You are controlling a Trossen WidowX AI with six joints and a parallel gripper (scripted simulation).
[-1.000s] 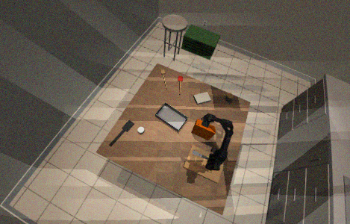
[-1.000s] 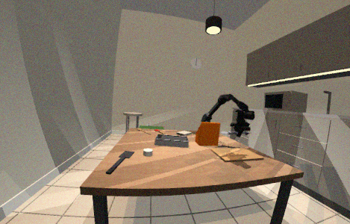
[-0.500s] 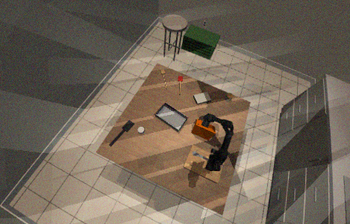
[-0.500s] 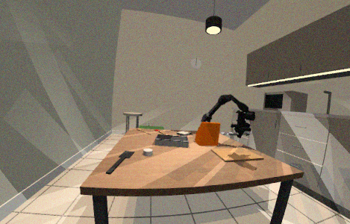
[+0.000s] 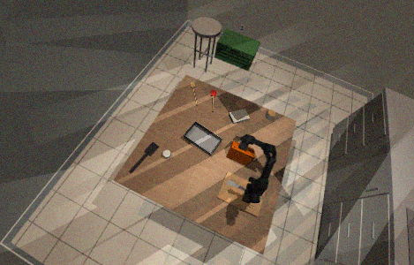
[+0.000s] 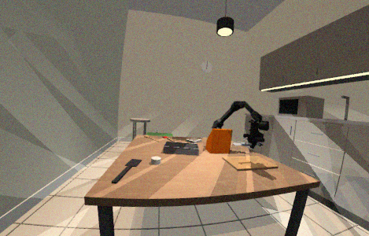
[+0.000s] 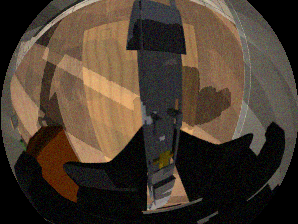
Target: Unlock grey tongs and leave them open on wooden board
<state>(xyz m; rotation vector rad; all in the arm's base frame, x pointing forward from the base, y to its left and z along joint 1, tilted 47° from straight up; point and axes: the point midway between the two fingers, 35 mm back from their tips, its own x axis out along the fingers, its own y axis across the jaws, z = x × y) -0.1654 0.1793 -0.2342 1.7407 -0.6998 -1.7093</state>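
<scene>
Now: gripper tip 110 mm above the wooden board. Round my gripper tip: white pad (310 mm ahead, 700 mm to the right, 110 mm below); then roasting tin (520 mm ahead, 290 mm to the right, 90 mm below); then small yellow piece (40 mm above).
</scene>
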